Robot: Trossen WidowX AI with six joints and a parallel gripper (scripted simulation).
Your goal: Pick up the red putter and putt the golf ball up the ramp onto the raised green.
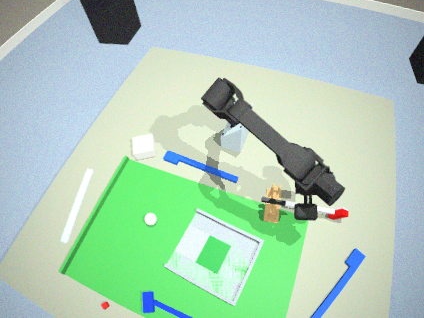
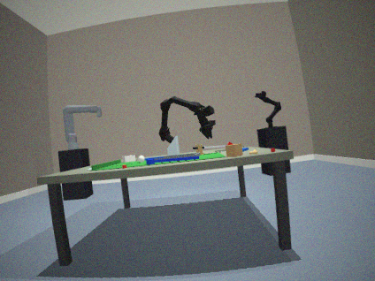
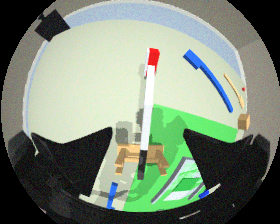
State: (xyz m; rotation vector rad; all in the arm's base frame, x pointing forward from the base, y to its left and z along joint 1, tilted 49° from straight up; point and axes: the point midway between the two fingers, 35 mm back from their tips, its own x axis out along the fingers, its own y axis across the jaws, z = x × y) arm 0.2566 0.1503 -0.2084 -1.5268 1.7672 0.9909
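Now: the red putter 7 cm below my gripper tip and 2 cm to the left of it. The rest, counted from my gripper tip: white golf ball (49 cm to the right, 15 cm ahead, 8 cm below); then white strip (80 cm to the right, 16 cm ahead, 11 cm below); then wooden piece (9 cm to the right, 7 cm below).
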